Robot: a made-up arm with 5 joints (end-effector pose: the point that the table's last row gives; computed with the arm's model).
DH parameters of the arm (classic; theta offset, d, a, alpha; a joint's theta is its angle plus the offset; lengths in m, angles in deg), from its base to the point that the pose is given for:
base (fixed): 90 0.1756 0 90
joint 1: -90 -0.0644 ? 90
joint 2: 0 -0.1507 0.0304 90
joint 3: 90 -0.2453 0.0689 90
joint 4: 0 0.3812 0.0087 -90
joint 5: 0 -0.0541 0.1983 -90
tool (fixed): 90 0.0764 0 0
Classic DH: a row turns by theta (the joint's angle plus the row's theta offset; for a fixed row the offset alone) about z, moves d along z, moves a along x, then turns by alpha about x.
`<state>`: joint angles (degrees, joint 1 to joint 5).
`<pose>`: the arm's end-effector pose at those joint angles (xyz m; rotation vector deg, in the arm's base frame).
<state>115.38 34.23 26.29 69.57 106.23</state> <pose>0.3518 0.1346 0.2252 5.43 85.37 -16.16</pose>
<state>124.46 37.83 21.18 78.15 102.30</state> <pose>0.3348 0.1114 0.2329 25.44 93.66 -9.95</pose>
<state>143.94 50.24 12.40 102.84 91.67</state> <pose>0.2702 0.0679 0.2284 70.08 119.45 6.10</pose>
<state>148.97 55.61 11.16 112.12 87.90</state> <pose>0.2426 0.0563 0.2241 82.57 130.27 10.96</pose>
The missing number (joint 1, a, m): 0.2008
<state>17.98 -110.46 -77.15 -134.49 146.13</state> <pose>-0.3403 0.4692 0.1512 -30.52 -25.97 -5.77</pose>
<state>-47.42 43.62 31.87 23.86 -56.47</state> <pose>0.3185 -0.4336 0.2307 -12.94 -56.67 16.99</pose>
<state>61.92 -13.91 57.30 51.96 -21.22</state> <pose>0.0302 0.0801 -0.2122 21.38 1.02 -41.00</pose>
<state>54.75 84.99 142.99 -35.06 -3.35</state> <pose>-0.3763 -0.1211 0.4184 -55.40 30.39 -61.35</pose>
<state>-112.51 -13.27 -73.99 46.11 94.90</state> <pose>0.2401 -0.4980 0.0358 -120.40 38.59 -62.72</pose>
